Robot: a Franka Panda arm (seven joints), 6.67 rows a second.
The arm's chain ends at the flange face. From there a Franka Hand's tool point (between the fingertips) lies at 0.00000 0.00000 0.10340 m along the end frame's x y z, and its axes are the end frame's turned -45 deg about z.
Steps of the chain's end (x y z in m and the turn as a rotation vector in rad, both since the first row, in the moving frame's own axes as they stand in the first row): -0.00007 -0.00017 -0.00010 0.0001 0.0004 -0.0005; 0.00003 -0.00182 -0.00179 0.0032 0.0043 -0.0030; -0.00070 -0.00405 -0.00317 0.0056 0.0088 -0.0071; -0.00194 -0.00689 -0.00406 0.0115 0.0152 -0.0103; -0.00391 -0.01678 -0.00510 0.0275 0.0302 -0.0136; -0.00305 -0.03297 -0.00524 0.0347 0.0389 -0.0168; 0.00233 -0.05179 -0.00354 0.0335 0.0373 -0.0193
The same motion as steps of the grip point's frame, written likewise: 0.00011 -0.00015 -0.00010 -0.0002 0.0004 -0.0005; 0.00186 -0.00119 -0.00179 -0.0008 0.0053 -0.0030; 0.00342 -0.00313 -0.00318 -0.0023 0.0102 -0.0071; 0.00545 -0.00598 -0.00408 -0.0026 0.0189 -0.0103; 0.01332 -0.01446 -0.00519 -0.0019 0.0408 -0.0136; 0.02654 -0.02521 -0.00538 -0.0030 0.0520 -0.0168; 0.04345 -0.03475 -0.00367 -0.0027 0.0501 -0.0193
